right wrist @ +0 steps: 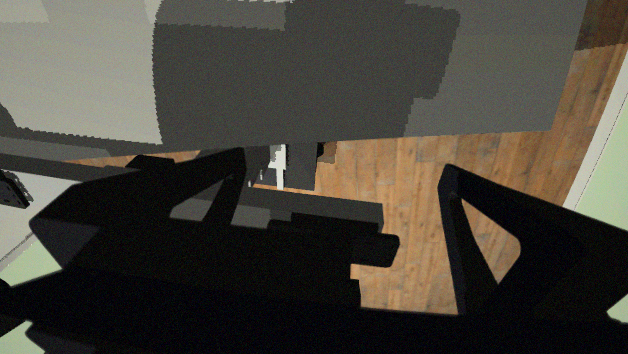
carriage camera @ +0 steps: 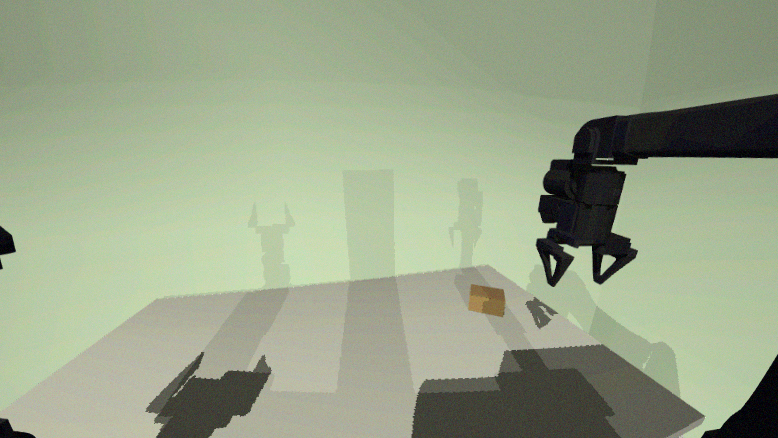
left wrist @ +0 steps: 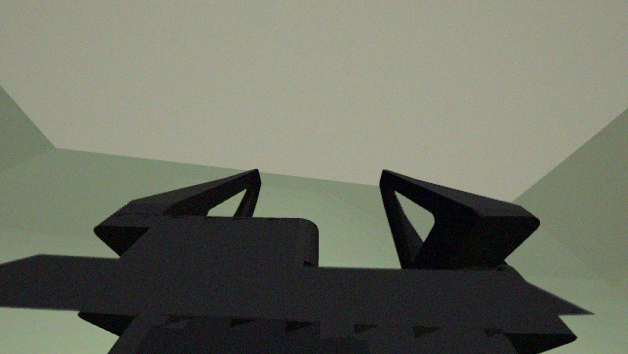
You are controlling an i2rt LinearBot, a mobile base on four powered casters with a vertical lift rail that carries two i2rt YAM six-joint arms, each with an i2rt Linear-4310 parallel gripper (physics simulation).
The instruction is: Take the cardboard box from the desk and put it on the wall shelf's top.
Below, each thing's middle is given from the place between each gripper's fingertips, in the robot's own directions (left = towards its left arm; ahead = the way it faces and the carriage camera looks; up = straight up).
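Labels:
The brown cardboard box [carriage camera: 488,300] is in my sight, well ahead of my right hand and a long way below it.
Counted from my left hand, the box is far to the right of it, well ahead of it and far below it.

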